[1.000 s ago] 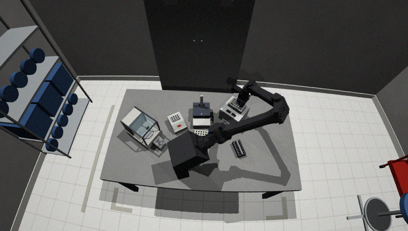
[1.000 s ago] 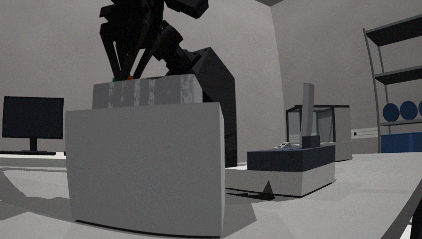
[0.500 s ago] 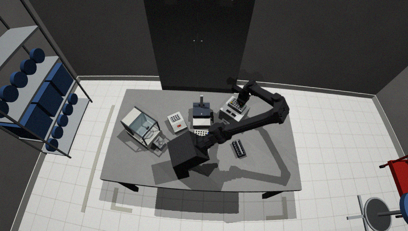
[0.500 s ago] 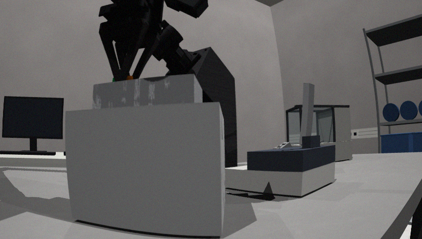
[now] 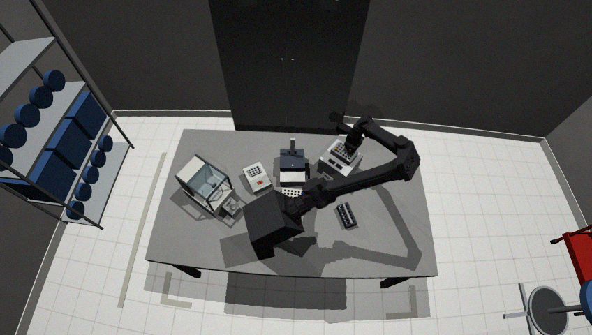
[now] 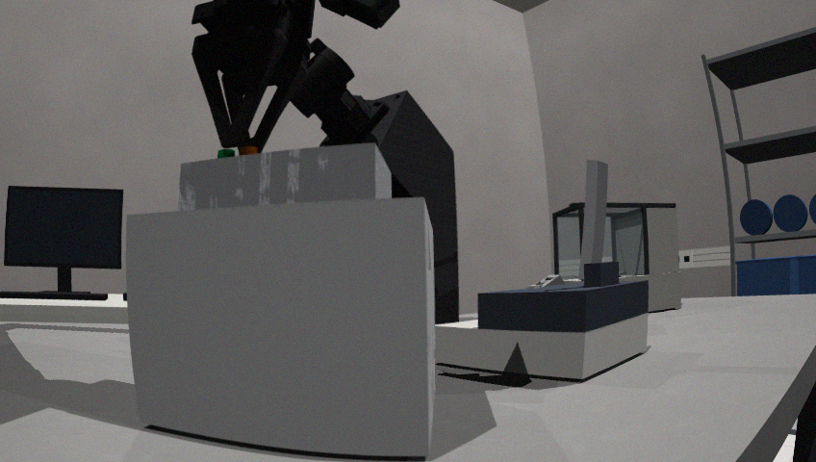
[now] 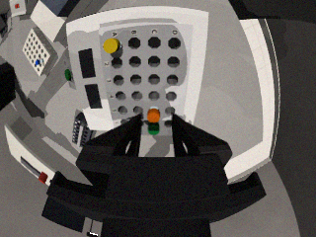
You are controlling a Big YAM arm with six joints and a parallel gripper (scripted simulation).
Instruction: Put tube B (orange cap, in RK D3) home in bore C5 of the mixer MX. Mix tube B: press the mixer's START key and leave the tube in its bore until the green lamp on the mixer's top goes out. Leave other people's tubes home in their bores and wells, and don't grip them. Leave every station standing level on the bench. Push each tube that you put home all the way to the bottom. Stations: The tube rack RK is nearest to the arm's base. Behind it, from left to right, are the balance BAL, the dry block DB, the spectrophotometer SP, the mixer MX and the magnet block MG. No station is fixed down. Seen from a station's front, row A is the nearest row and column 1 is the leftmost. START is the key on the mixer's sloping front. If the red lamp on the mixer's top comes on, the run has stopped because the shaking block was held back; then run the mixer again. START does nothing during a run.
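Now: the green-capped tube 1 cm behind my hand, 1 cm to the right of it and 3 cm below it. The rest, counted from my hand: yellow-capped tube 2 cm ahead, 8 cm to the left, 3 cm below; then green start key 11 cm behind, 15 cm to the left, 12 cm below; then perforated shaking block 1 cm ahead, 3 cm to the left, 3 cm below.
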